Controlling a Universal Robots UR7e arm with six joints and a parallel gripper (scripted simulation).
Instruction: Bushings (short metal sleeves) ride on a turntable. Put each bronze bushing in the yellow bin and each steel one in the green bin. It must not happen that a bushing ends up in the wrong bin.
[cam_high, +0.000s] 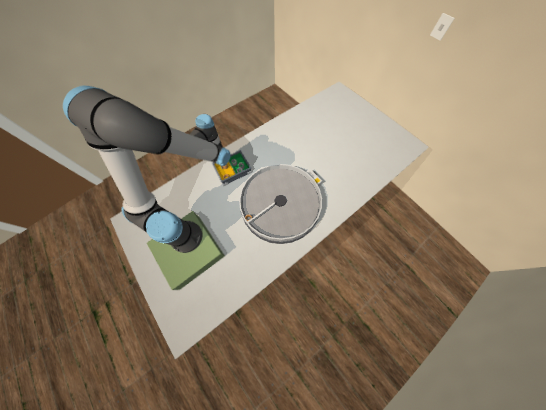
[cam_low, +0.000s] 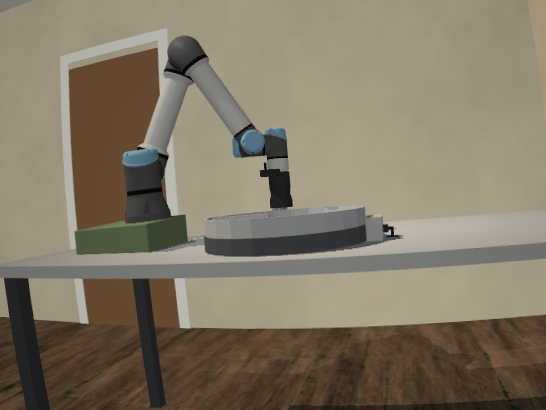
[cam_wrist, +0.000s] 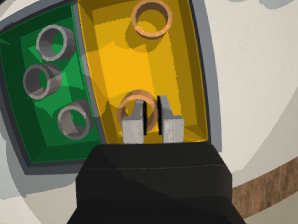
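The yellow bin lies 40 mm ahead of my hand, 40 mm to the right of it and 10 mm below it. The rest, counted from my hand: grey turntable (160 mm ahead, 380 mm to the right, 20 mm above).
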